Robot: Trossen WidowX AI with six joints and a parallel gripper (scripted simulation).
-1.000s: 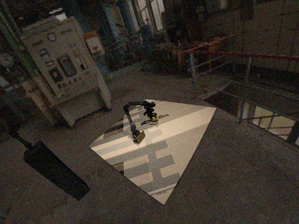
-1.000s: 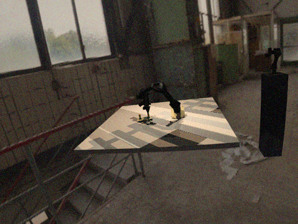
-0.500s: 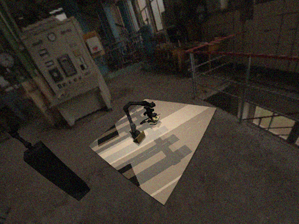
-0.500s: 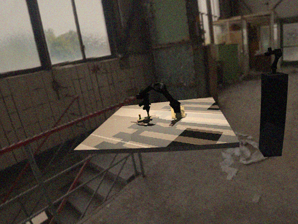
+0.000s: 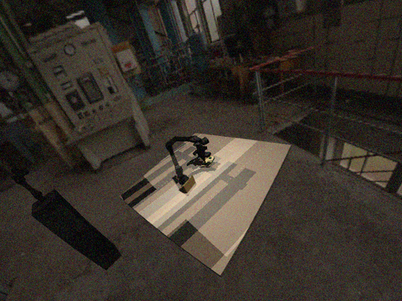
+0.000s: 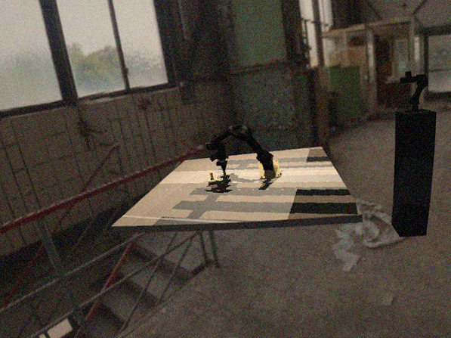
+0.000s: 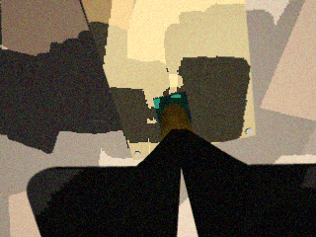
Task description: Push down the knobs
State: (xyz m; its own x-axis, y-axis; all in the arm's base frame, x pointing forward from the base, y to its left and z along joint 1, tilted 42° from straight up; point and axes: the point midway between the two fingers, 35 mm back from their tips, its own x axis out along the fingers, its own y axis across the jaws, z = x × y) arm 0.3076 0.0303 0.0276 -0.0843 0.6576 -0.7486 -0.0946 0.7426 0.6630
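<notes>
Now: the knob 20 mm below my gripper tip.
</notes>
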